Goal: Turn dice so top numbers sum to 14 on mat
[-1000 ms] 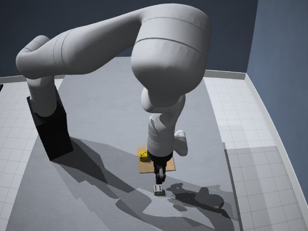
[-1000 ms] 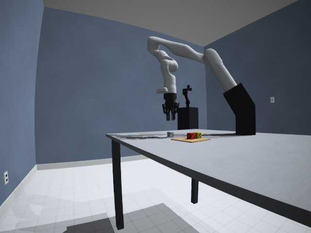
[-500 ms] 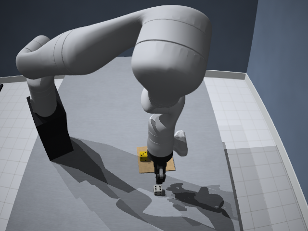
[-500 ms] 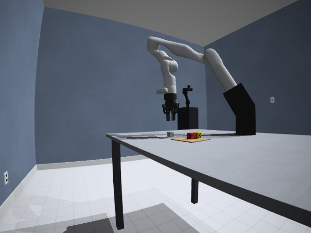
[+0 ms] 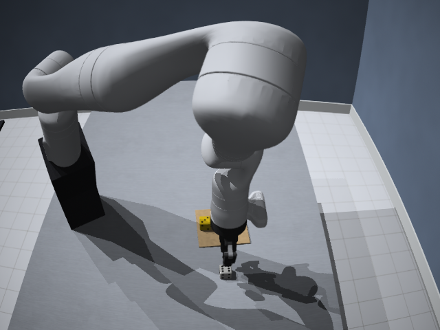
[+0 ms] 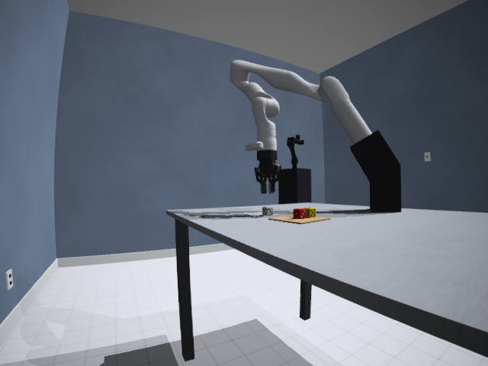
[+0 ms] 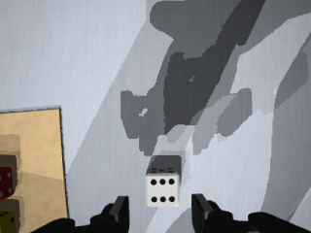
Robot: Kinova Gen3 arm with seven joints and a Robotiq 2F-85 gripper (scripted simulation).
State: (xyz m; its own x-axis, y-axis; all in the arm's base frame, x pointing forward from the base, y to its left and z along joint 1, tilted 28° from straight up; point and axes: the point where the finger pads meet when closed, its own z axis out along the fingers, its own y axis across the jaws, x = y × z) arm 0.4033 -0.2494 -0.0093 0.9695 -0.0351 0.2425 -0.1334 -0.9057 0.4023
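Now: hand 8 cm above the white die. Round my hand: tan mat 16 cm to the left, 9 cm below, 3 cm ahead; then red die 16 cm to the left, 8 cm below, 2 cm ahead; then yellow die 17 cm to the left, 8 cm below, 2 cm behind.
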